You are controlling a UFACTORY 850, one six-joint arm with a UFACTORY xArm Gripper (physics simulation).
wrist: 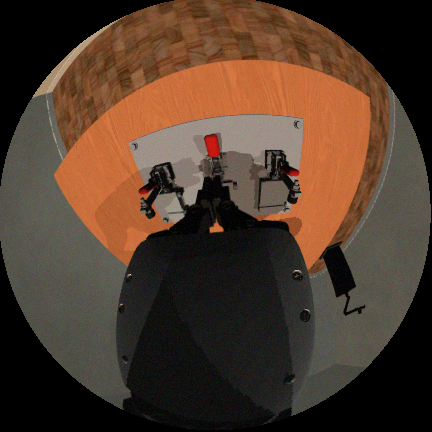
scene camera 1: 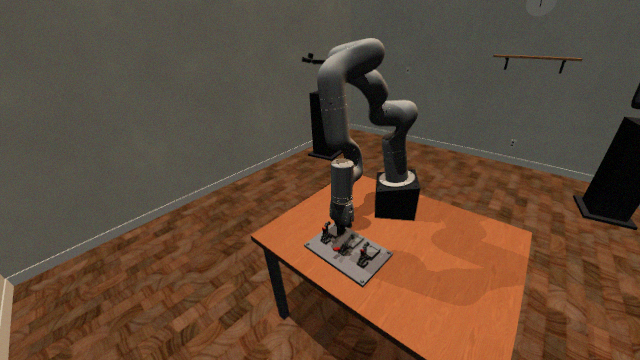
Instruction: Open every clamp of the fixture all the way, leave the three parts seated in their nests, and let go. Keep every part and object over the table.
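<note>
The grey fixture plate (scene camera 1: pixel 350 267) (wrist: pixel 250 130) lies on the table. My gripper (scene camera 1: pixel 341 231) (wrist: pixel 214 187) is shut and empty, pointing down, its tips close to the middle clamp (scene camera 1: pixel 345 245) (wrist: pixel 214 164). That clamp's red handle (scene camera 1: pixel 336 248) (wrist: pixel 212 145) lies low, pointing away from me; its arm is hidden by my fingers. The wrist view's left clamp (scene camera 1: pixel 364 257) (wrist: pixel 161 176) and right clamp (scene camera 1: pixel 325 235) (wrist: pixel 274 161) have their arms raised. One grey part (scene camera 1: pixel 372 250) (wrist: pixel 176 205) and another (wrist: pixel 272 193) sit beside these clamps. The middle part (scene camera 1: pixel 356 241) is largely hidden in the wrist view.
The wooden table (scene camera 1: pixel 440 280) (wrist: pixel 330 150) extends around the plate. The robot's black base block (scene camera 1: pixel 397 202) stands at the table's back. The raised outer clamps flank my gripper. A black pedestal (scene camera 1: pixel 318 125) (wrist: pixel 340 270) stands beyond the table.
</note>
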